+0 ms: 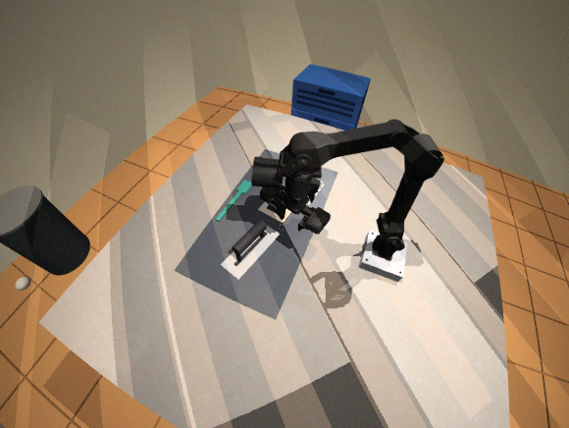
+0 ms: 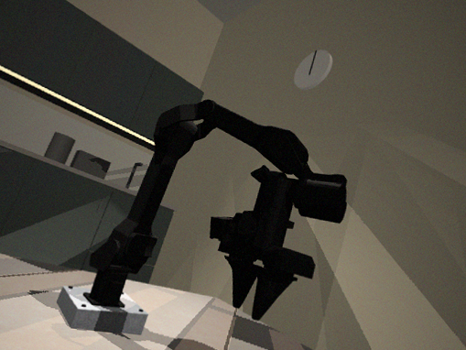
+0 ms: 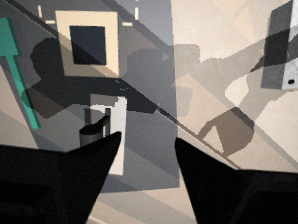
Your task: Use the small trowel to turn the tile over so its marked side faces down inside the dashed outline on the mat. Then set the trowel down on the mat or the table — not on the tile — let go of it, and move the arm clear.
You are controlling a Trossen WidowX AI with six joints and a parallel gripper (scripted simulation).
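The grey mat is 14 cm below my gripper tip, 11 cm ahead of it and 9 cm to the right of it. Round my gripper tip: tan square tile: 13 cm to the right, 12 cm below, 9 cm ahead; teal trowel: 25 cm ahead, 12 cm to the right, 12 cm below.
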